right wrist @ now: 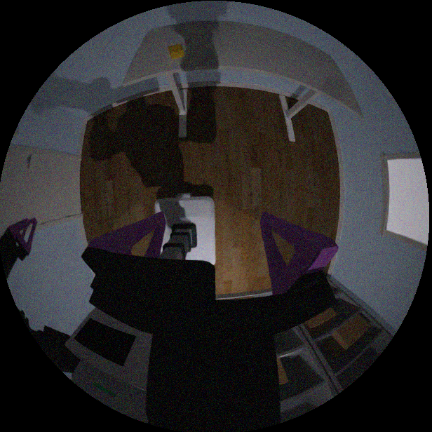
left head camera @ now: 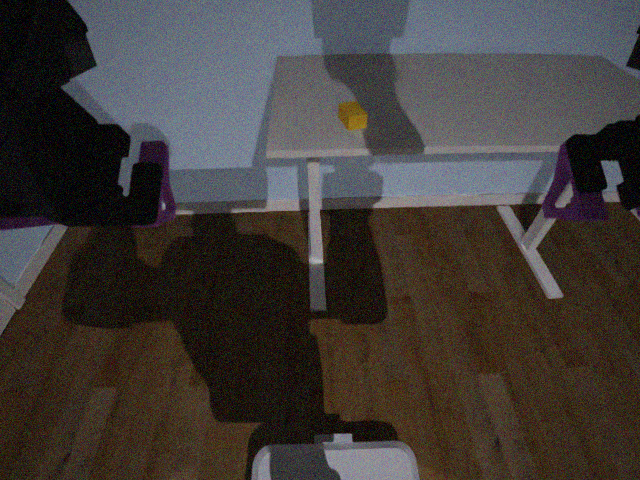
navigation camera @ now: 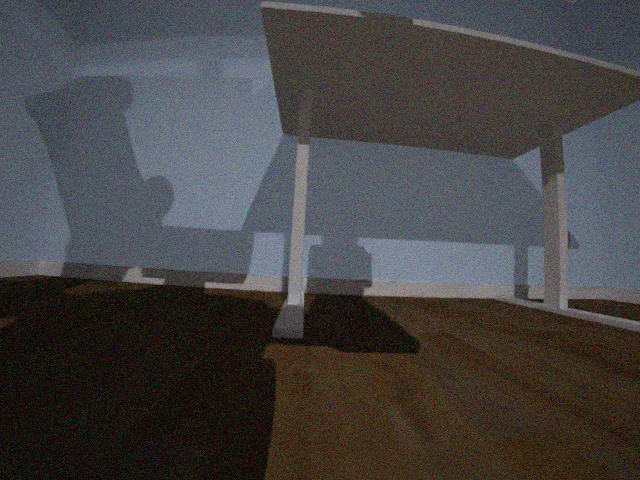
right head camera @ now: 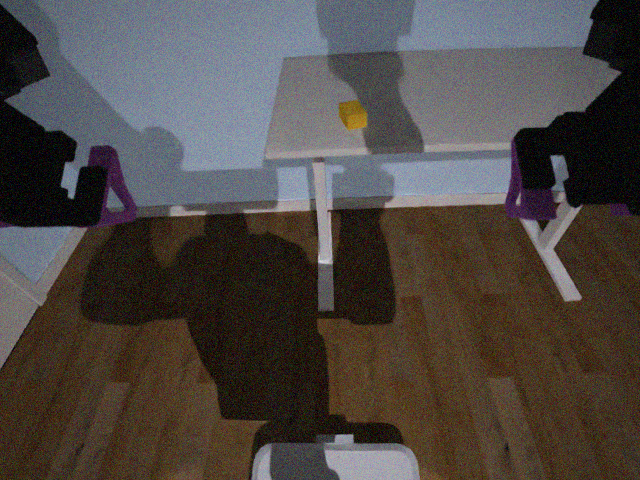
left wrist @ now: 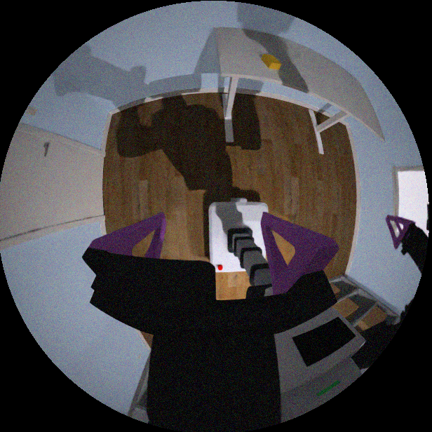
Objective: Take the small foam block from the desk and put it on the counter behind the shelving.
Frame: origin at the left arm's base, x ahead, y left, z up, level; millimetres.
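Seen in the pictures: left gripper, fingertip midpoint: [left head camera: 124,214] [right head camera: 90,215]; right gripper, fingertip midpoint: [left head camera: 591,210] [right head camera: 559,208].
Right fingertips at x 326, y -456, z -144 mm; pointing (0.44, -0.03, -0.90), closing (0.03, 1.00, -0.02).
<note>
A point is followed by its place in that frame.
A small yellow foam block [left head camera: 353,115] {y -303, x 1035, z -415 mm} [right head camera: 353,114] {y -305, x 1037, z -415 mm} [left wrist: 271,62] [right wrist: 176,51] lies on the desk [left head camera: 480,103] {y -767, x 1203, z -460 mm} [right head camera: 465,98] {y -697, x 1213, z -460 mm} [left wrist: 325,65] [right wrist: 260,50] [navigation camera: 413,82] {y -605, x 1167, z -485 mm}, near its front edge and toward its left end. In the navigation camera the desk shows from below and the block does not show. My left gripper [left wrist: 212,217] is open and empty, at the left of both head views, apart from the desk. My right gripper [right wrist: 212,217] is open and empty, at the right of both head views. The counter does not show clearly in any view.
Grey shelving [right wrist: 327,367] with brown boxes stands low at the right in the right wrist view. A pale door [left wrist: 55,175] [right wrist: 50,185] is at the left. White desk legs [left head camera: 315,232] {y -179, x 1264, z -1163 mm} [right head camera: 323,232] {y -179, x 1264, z -1163 mm} [navigation camera: 298,227] {y -180, x 1265, z -1085 mm} reach the floor. A window [left wrist: 414,192] [right wrist: 407,195] is at the right.
</note>
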